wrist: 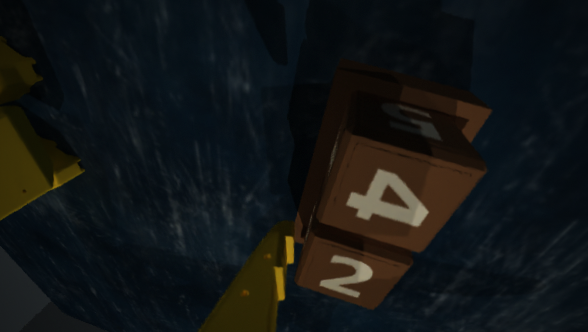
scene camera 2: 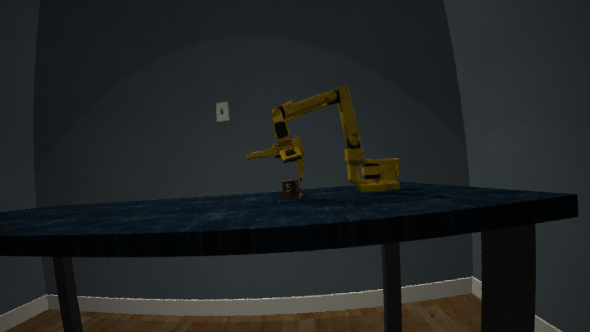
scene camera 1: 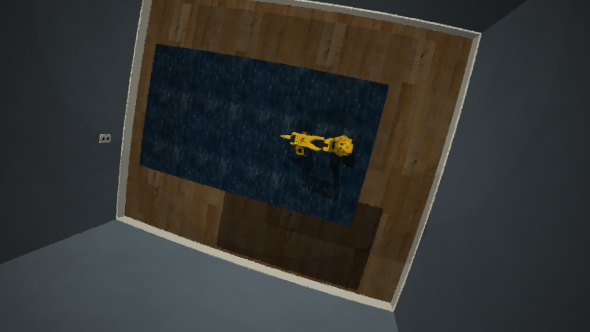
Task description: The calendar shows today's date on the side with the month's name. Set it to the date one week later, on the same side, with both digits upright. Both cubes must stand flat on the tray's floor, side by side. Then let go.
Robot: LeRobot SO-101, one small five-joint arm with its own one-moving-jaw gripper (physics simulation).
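Observation:
In the wrist view one brown cube (wrist: 377, 192) shows a white 4 on top and a 5 on its shaded end. A second cube (wrist: 355, 275) shows a 2 on top and sits below it in the picture, a dark band between them. The tray (wrist: 316, 150) shows along their left and at the 5 end. The month's name and the digits beside it are hidden. In scene camera 2 the 5 faces out on the first cube (scene camera 2: 289, 187). My gripper (wrist: 185, 196) (scene camera 2: 273, 169) is open and empty. The fixed jaw's tip is close beside the tray, near the 2 cube; the moving jaw is swung far left.
The dark blue table top (scene camera 1: 200, 115) (scene camera 2: 150, 215) lies under the tray. The yellow arm's base (scene camera 1: 341, 145) (scene camera 2: 379, 175) stands to the right of the cubes in both scene views. The arm arches over the table and partly hides the calendar in scene camera 1.

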